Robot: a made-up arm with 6 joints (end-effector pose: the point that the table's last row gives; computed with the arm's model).
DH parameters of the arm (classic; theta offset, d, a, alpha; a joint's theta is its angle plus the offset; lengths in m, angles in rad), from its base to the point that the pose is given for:
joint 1: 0 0.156 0 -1.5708
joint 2: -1.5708 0 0.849 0
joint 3: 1.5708 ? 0 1.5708
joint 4: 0 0.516 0 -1.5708
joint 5: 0 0 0 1.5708
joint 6: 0 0.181 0 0
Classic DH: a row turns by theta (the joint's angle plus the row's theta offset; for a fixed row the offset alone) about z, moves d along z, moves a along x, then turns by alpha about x.
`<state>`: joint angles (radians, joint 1 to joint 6).
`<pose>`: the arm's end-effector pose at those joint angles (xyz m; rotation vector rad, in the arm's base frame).
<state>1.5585 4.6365 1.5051 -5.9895 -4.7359 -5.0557</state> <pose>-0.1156 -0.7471 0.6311 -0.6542 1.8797 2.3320</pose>
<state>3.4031 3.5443 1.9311 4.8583 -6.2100 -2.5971</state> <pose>0.8170 0.1763 -0.1423 -0.4949 0.6422 -0.5560</pose>
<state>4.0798 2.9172 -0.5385 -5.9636 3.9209 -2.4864</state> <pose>-0.3102 -0.4469 -0.8682 -0.2355 -0.0513 1.3572</pose>
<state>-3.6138 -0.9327 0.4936 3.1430 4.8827 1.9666</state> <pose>0.6458 -0.3908 1.2324 -0.9858 -0.3627 1.3695</pose>
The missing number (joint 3, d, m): 0.054
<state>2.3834 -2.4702 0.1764 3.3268 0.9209 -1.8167</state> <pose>0.6371 -0.6412 -1.0288 -1.3688 2.6919 0.1664</pose>
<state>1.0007 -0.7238 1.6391 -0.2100 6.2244 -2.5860</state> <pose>-0.0561 0.0166 1.2251 -0.9204 -0.3264 -1.6656</pose>
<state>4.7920 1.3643 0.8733 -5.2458 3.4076 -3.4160</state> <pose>0.1016 -1.1096 0.1380 -0.7864 -0.1427 0.4230</pose>
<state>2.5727 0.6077 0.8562 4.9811 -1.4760 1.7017</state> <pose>-0.9734 0.3521 0.9574 1.3938 0.6621 -1.8015</pose>
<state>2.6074 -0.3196 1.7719 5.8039 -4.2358 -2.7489</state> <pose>-0.1447 0.1090 0.8715 1.3769 2.3174 0.6023</pose>
